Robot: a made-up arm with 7 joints.
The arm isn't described. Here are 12 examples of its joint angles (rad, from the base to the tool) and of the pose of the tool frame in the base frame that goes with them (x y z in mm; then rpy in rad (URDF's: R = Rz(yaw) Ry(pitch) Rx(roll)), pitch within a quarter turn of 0, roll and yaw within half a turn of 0).
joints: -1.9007 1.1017 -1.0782 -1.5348 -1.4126 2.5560 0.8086
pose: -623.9 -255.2 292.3 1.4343 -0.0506 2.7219
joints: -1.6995 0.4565 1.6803 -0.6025 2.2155 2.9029 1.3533
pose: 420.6 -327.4 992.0 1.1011 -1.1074 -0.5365
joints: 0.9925 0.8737 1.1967 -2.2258 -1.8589 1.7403 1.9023
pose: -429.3 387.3 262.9 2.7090 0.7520 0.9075
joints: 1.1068 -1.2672 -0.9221 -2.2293 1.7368 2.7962 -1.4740
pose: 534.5 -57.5 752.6 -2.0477 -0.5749 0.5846
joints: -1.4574 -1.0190 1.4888 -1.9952 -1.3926 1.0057 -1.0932
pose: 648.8 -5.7 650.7 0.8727 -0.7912 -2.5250
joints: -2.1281 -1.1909 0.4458 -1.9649 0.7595 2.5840 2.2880
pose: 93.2 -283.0 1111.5 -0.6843 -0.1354 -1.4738
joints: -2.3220 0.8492 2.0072 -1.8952 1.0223 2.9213 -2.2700
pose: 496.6 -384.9 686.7 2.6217 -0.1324 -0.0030
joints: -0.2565 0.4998 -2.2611 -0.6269 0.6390 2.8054 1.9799
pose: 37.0 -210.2 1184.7 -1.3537 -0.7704 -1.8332
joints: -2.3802 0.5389 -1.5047 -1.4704 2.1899 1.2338 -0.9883
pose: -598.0 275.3 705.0 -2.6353 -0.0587 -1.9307
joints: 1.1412 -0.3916 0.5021 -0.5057 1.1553 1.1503 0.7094
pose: -161.5 134.4 1225.7 -2.3469 0.6520 2.7953
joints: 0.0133 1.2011 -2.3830 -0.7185 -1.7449 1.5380 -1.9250
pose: 490.8 -256.3 998.5 1.6916 -0.5954 1.7315
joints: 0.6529 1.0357 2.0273 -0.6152 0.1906 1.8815 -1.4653
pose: 191.1 561.1 944.1 2.6129 -0.3553 2.8416
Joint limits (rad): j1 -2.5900..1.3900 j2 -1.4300..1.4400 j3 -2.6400..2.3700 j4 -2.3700..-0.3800 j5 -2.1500..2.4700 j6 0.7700..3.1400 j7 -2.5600..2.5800
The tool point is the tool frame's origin. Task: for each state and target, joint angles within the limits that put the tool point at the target. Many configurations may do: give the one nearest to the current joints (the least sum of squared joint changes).
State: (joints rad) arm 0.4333 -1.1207 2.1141 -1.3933 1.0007 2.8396 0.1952
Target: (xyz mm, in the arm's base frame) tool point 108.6 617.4 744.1
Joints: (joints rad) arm -0.2010 -0.8748 1.5413 -1.7216 1.0967 2.8952 0.2138
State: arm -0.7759 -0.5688 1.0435 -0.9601 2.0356 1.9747 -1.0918
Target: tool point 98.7 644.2 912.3
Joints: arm -0.8125 -1.0588 1.3295 -0.8805 2.0517 1.8330 -0.9143
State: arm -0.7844 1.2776 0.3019 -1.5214 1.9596 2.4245 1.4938
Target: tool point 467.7 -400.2 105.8
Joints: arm -0.8919 0.9882 0.2229 -1.3487 1.9403 2.4578 1.4992
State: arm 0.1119 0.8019 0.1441 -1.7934 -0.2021 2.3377 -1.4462
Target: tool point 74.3 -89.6 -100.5
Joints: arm 0.0348 1.1860 -0.1226 -2.3700 -0.1399 2.0352 -1.5806
